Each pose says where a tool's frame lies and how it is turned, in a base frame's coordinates. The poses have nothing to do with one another.
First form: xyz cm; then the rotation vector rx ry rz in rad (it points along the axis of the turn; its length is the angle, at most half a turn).
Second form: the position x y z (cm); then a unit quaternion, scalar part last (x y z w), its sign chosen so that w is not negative. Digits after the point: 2 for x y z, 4 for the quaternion.
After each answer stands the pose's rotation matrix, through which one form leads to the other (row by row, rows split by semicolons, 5 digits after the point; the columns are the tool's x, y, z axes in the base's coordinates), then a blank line. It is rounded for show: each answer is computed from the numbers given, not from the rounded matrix.
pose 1, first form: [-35.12 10.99 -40.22 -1.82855 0.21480 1.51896]
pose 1, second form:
[-35.12 10.99 -40.22 -0.7122 0.0837 0.5916 0.3685]
0.28600 -0.55517 -0.78102; 0.31683 -0.71444 0.62385; -0.90434 -0.42587 -0.02843

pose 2, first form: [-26.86 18.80 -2.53 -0.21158 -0.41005 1.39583]
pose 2, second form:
[-26.86 18.80 -2.53 -0.0965 -0.1871 0.6367 0.7418]
0.11914 -0.90855 -0.40042; 0.98077 0.17049 -0.09502; 0.15460 -0.38140 0.91139

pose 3, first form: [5.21 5.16 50.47 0.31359 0.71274 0.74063]
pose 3, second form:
[5.21 5.16 50.47 0.1494 0.3395 0.3528 0.8591]
0.52066 -0.50468 0.68863; 0.70749 0.70652 -0.01713; -0.47789 0.49612 0.72491

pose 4, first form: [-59.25 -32.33 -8.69 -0.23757 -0.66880 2.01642]
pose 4, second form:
[-59.25 -32.33 -8.69 -0.0974 -0.2743 0.8269 0.4811]
-0.51802 -0.74228 -0.42505; 0.84917 -0.38656 -0.35984; 0.10280 -0.54734 0.83057

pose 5, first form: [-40.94 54.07 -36.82 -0.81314 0.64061 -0.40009]
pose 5, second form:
[-40.94 54.07 -36.82 -0.3860 0.3041 -0.1899 0.8500]
0.74287 0.08808 0.66361; -0.55767 0.62982 0.54068; -0.37033 -0.77173 0.51699

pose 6, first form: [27.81 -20.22 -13.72 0.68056 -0.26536 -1.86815]
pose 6, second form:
[27.81 -20.22 -13.72 0.2860 -0.1115 -0.7852 0.5378]
-0.25786 0.78077 -0.56914; -0.90837 -0.39661 -0.13253; -0.32920 0.48281 0.81149

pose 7, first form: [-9.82 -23.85 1.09 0.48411 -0.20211 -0.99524]
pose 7, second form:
[-9.82 -23.85 1.09 0.2295 -0.0958 -0.4718 0.8459]
0.53647 0.75421 -0.37863; -0.84216 0.44950 -0.29785; -0.05445 0.47866 0.87631

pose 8, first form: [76.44 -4.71 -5.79 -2.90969 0.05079 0.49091]
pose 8, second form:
[76.44 -4.71 -5.79 -0.9815 0.0171 0.1656 0.0950]
0.94457 -0.06510 -0.32178; -0.00216 -0.98135 0.19221; -0.32829 -0.18086 -0.92710

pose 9, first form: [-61.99 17.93 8.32 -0.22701 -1.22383 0.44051]
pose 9, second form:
[-61.99 17.93 8.32 -0.1054 -0.5684 0.2046 0.7899]
0.27006 -0.20335 -0.94112; 0.44309 0.89404 -0.06603; 0.85483 -0.39917 0.33155

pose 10, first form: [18.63 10.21 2.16 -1.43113 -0.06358 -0.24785]
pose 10, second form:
[18.63 10.21 2.16 -0.6542 -0.0291 -0.1133 0.7472]
0.97264 0.20734 0.10480; -0.13129 0.11839 0.98425; 0.19167 -0.97108 0.14238

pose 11, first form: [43.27 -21.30 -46.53 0.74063 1.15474 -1.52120]
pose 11, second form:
[43.27 -21.30 -46.53 0.3089 0.4816 -0.6344 0.5198]
-0.26885 0.95703 0.10871; -0.36201 0.00419 -0.93217; -0.89257 -0.28997 0.34532

